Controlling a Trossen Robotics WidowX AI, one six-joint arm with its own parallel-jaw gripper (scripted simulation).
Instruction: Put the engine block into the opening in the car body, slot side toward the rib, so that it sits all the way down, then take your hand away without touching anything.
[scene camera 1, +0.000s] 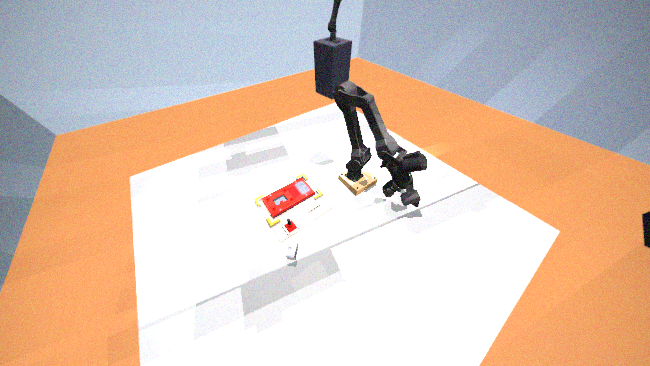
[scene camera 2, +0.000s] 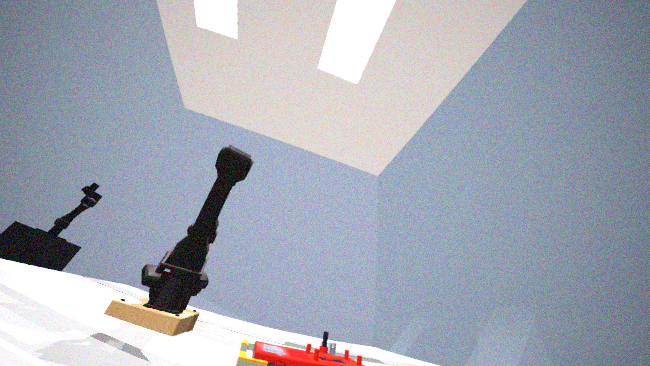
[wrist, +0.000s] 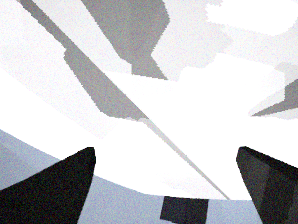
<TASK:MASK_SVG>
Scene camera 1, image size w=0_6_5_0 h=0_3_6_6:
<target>gripper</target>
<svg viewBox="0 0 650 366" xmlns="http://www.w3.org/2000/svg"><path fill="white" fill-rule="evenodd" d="M383 185L382 191L385 197L390 198L396 191L401 192L401 189L405 189L406 192L400 195L402 204L404 206L412 204L414 207L419 207L421 198L418 191L414 189L411 172L405 172L399 177L391 176L392 179Z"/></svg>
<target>red car body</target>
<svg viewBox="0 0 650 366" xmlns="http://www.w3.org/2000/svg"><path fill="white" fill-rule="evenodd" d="M302 177L261 198L273 218L278 217L315 195L314 190Z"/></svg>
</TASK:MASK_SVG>
